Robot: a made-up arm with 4 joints.
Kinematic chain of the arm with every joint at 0, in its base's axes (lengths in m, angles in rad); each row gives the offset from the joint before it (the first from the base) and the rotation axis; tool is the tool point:
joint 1: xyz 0 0 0.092 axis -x
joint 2: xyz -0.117 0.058 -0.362 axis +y
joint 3: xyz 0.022 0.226 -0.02 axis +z
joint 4: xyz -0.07 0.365 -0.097 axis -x
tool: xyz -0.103 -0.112 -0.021
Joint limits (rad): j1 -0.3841..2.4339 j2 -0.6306..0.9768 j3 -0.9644..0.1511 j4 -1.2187..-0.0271
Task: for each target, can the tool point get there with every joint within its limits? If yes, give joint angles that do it. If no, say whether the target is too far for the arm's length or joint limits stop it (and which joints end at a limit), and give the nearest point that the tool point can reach.
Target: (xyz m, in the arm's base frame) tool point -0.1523 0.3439 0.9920
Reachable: no: joint limits stop it (at a limit: joint 1, joint 2, joint 3, joint 4) | nearest point -0.3386 0.5787 0.0176 | short by 1.019 m
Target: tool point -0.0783 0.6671 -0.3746
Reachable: yes | joints -0.1191 -0.1250 -0.5464 -0.4425
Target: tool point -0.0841 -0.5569 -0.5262
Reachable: yes | joints 1.5691 -0.1519 -0.4875 -0.6135
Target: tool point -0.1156 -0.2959 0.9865
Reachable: no: joint limits stop it (at a limit: joint 1, joint 2, joint 3) | nearest point -0.1796 -0.7749 0.2114 | short by 0.913 m
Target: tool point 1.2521 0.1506 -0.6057
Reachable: no: too far | nearest point 0.1861 0.1592 -0.6454 | short by 1.067 m
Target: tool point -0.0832 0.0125 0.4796
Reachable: no: joint limits stop it (at a limit: joint 1, joint 2, joint 3, joint 4) | nearest point -0.3386 0.5787 0.0176 | short by 0.774 m
